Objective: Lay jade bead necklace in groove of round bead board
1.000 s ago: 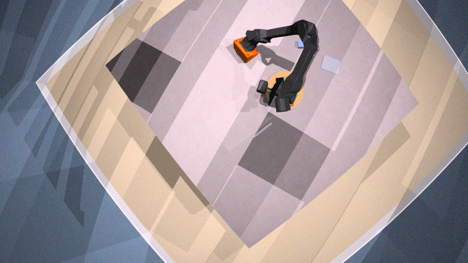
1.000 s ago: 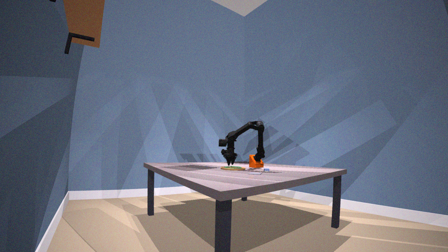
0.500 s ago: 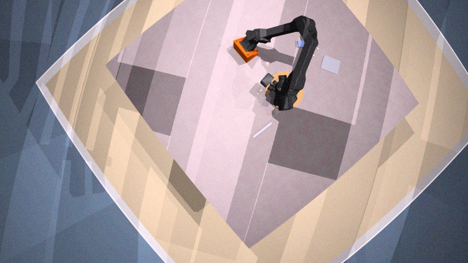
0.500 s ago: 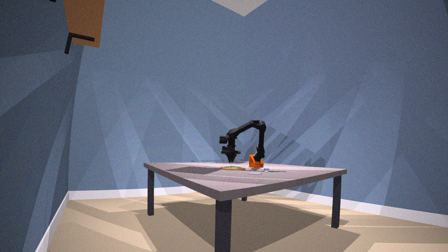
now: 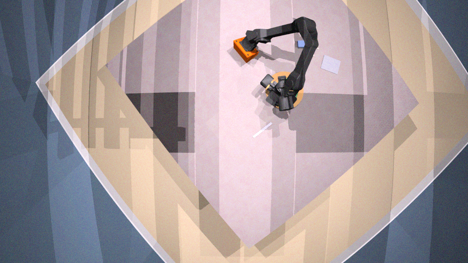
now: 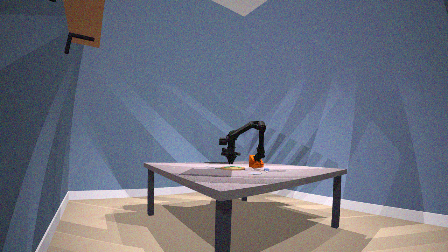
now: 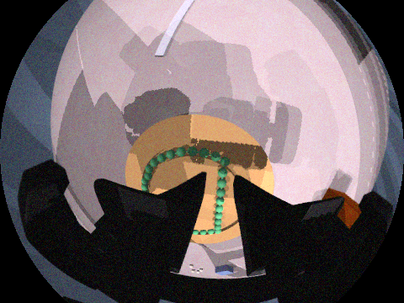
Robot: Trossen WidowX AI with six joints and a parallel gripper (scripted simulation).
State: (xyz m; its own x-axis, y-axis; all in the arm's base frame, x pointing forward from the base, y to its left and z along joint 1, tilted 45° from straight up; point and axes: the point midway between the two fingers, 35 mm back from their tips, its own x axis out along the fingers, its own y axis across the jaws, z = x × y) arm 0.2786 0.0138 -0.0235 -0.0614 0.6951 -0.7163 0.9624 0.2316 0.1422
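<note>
The round tan bead board is 50 mm to the left of my gripper tip, 20 mm below it and 10 mm ahead of it. From my gripper tip the other things lie so: white strip (160 mm to the right, 120 mm ahead, 30 mm below); pale square sheet (360 mm to the left, 30 mm below, 30 mm ahead); blue cube (280 mm to the left, 150 mm behind, 30 mm below).
</note>
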